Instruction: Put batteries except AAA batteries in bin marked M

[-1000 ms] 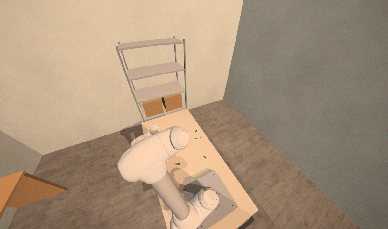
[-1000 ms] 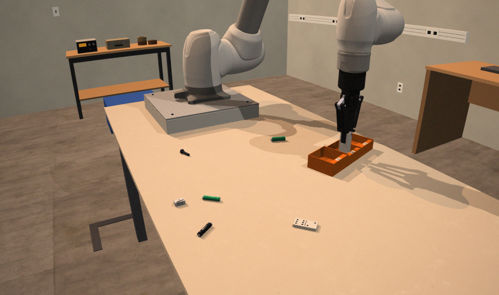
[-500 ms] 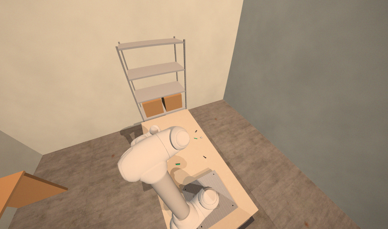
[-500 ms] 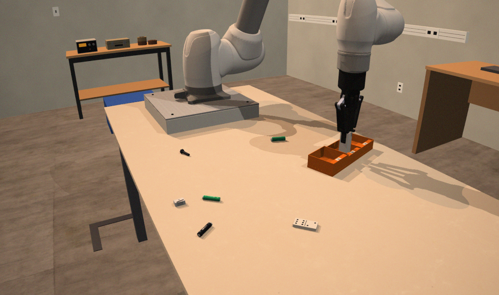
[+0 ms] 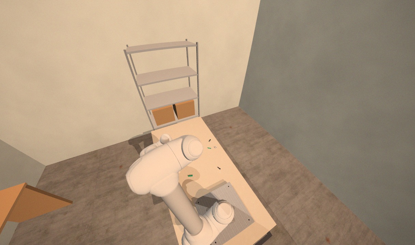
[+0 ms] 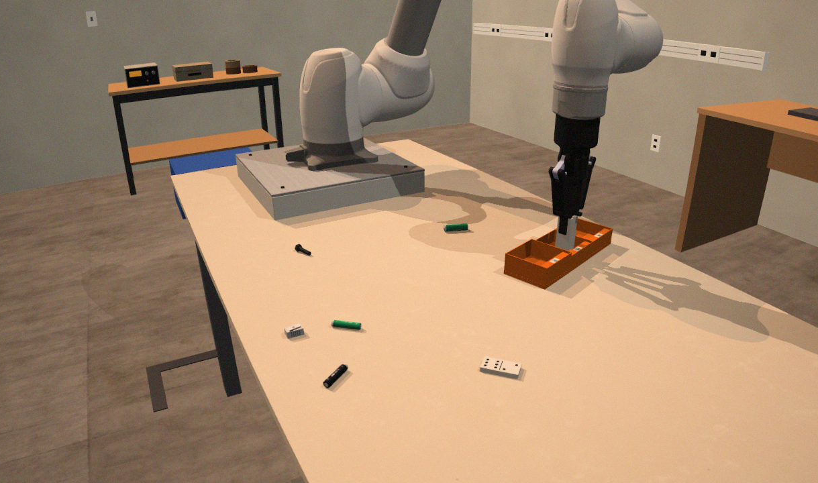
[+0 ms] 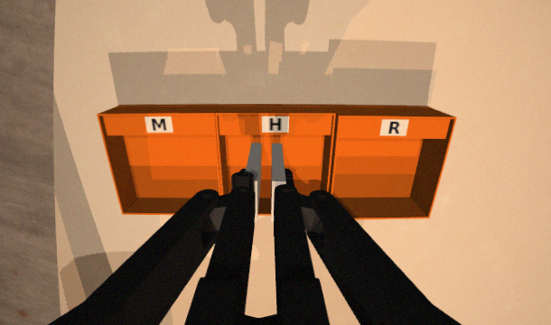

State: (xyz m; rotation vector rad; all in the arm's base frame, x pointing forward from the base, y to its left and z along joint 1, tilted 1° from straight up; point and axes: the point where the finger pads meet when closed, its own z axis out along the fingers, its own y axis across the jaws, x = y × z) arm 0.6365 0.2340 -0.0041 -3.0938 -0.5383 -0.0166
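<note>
Right now my hand is 1 cm to the left of the orange three-compartment tray and 3 cm above it. From my hand the other things lie so: small black bolt: 24 cm behind, 43 cm to the right, 4 cm below; white domino: 23 cm ahead, 29 cm to the right, 4 cm below; green battery: 20 cm behind, 12 cm to the right, 4 cm below.
</note>
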